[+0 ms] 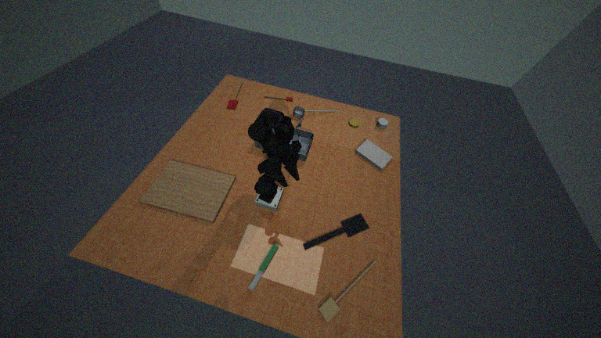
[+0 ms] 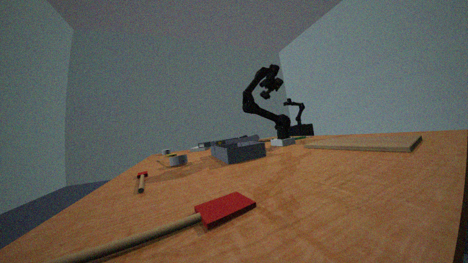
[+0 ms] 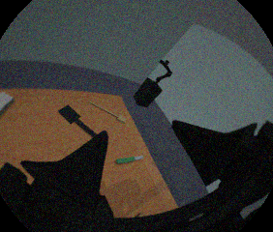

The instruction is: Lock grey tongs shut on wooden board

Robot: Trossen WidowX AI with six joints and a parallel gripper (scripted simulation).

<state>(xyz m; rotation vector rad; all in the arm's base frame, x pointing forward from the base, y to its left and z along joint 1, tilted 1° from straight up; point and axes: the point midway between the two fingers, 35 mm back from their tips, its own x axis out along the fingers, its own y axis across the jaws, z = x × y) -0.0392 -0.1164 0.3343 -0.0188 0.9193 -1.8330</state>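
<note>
Now: the roasting tin 400 mm ahead of my gripper tip, 330 mm below it and 230 mm to the left of it. Round my gripper tip: yellow disc: 770 mm ahead, 350 mm below, 100 mm to the right; then black spatula: 360 mm below, 240 mm to the right, 60 mm ahead; then wooden board: 500 mm to the left, 360 mm below, 80 mm behind.
</note>
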